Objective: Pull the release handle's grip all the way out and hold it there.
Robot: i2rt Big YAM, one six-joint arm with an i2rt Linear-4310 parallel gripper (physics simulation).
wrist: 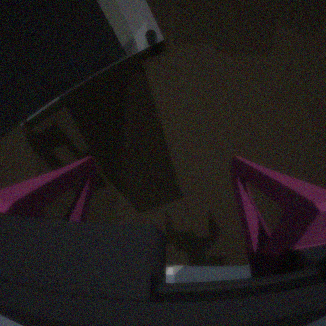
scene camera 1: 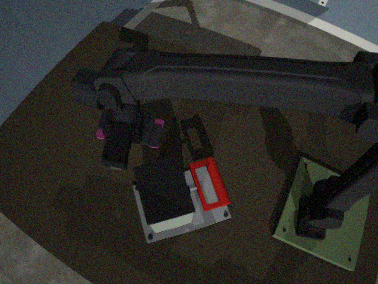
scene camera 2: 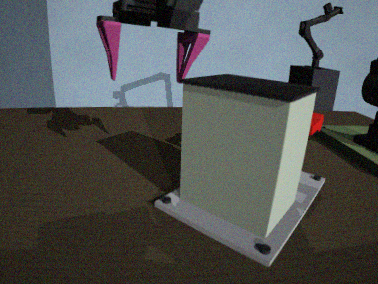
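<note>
The release handle's grip is a red rectangular frame [scene camera 1: 219, 182] beside a pale box with a black top [scene camera 1: 165, 192] [scene camera 2: 230, 155] [wrist: 50, 55]. Part of the red grip [scene camera 2: 317, 123] shows behind the box in scene camera 2. The box stands on a light grey base plate [scene camera 1: 210, 218] [scene camera 2: 215, 222] [wrist: 135, 20] with dark bolts. My gripper [scene camera 1: 129, 130] [scene camera 2: 147, 80] [wrist: 162, 163] is open and empty, with pink fingers pointing down. It hangs above the table, off to the box's side and apart from the red grip. The grip does not show in the wrist view.
A green base [scene camera 1: 295, 215] [scene camera 2: 350, 131], with dark robot parts on it, lies to the right of the grey plate in scene camera 1. My arm [scene camera 1: 240, 80] stretches across above the brown table [scene camera 1: 55, 165] [scene camera 2: 75, 175]. A dark block [scene camera 2: 325, 82] stands in the background.
</note>
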